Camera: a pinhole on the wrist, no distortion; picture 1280 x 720 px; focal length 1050.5 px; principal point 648.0 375.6 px. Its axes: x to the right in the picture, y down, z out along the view. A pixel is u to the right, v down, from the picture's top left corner.
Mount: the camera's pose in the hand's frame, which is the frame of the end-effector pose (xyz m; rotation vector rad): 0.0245 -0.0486 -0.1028 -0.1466 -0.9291 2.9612
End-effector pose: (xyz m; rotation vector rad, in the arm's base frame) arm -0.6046 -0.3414 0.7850 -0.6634 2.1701 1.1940
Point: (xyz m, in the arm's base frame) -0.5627 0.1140 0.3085
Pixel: outside the picture
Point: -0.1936 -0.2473 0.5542
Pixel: 904.4 450.3
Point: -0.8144 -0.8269 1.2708
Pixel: behind the camera
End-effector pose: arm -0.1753 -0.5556 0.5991 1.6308 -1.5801 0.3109
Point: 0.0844 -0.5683 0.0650
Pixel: 1179.8 609.3
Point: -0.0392 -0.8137 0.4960
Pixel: 161.3 214.2
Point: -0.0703 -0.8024 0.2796
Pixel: 646.0 188.3
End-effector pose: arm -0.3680 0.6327 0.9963 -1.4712 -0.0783 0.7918
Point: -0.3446 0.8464 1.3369
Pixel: 632.1 505.0
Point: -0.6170 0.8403 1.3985
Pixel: 1075.5 225.0
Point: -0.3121 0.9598 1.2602
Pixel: 360.7 322.4
